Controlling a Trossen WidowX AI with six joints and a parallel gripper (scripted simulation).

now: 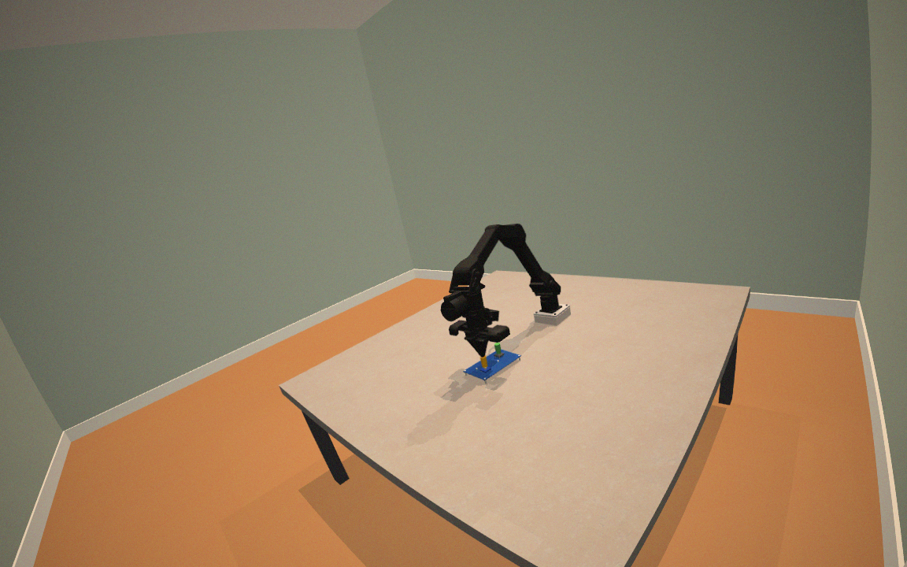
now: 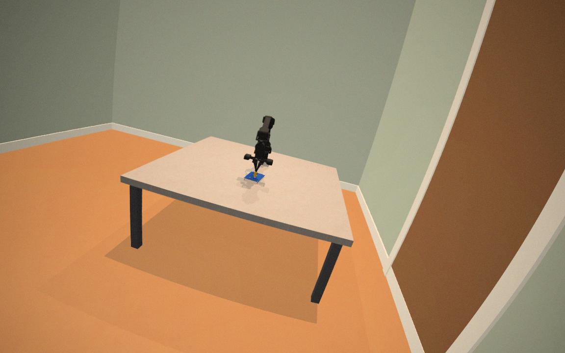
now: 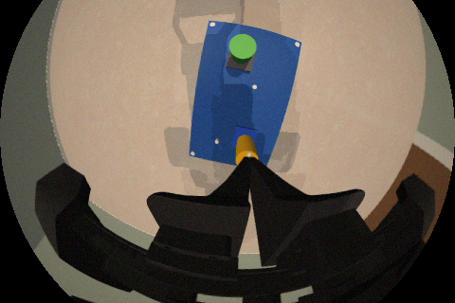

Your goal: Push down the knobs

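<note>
Now: the orange knob 10 mm below my gripper tip. Also, from my gripper tip: green knob (80 mm behind, 20 mm to the right, 20 mm below).
</note>
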